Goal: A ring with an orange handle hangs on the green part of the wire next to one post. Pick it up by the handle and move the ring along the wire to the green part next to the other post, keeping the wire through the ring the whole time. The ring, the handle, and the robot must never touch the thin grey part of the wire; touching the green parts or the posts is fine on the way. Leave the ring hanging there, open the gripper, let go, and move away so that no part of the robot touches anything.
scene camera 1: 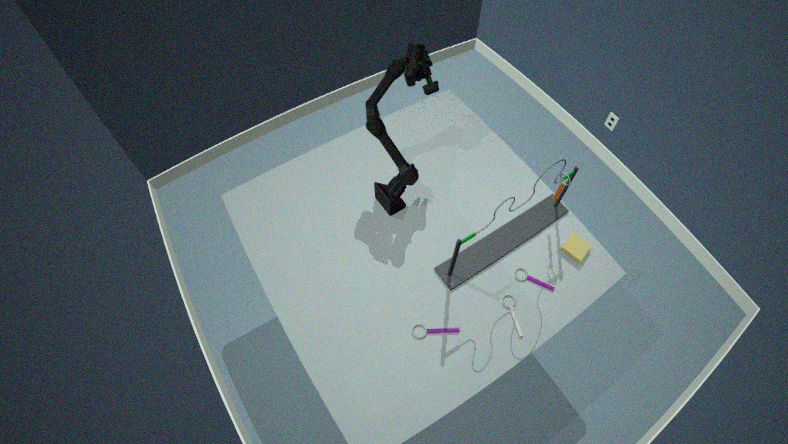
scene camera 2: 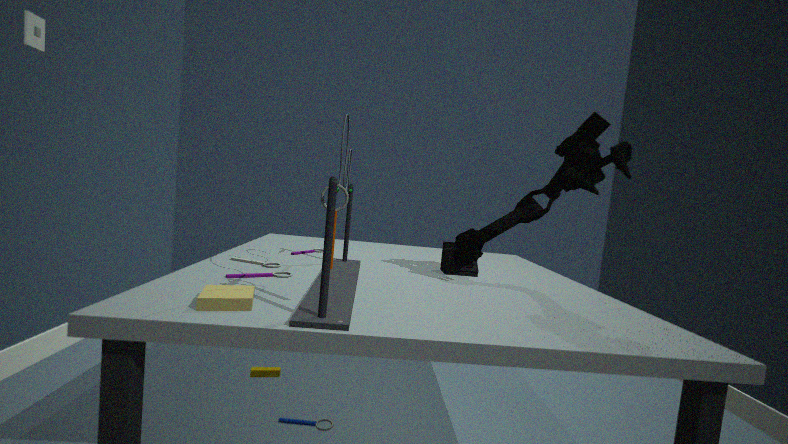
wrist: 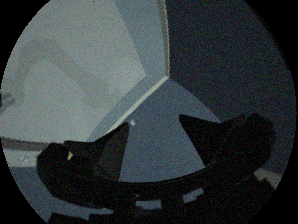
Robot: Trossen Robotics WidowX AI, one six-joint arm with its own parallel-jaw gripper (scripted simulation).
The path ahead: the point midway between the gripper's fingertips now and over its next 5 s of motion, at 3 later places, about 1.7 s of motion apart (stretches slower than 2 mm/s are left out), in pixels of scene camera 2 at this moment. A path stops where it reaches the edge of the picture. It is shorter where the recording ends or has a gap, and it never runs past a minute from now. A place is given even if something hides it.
My gripper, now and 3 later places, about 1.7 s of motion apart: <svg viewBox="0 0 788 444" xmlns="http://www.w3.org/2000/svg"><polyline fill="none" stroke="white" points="614,185 384,248 337,261 314,255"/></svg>
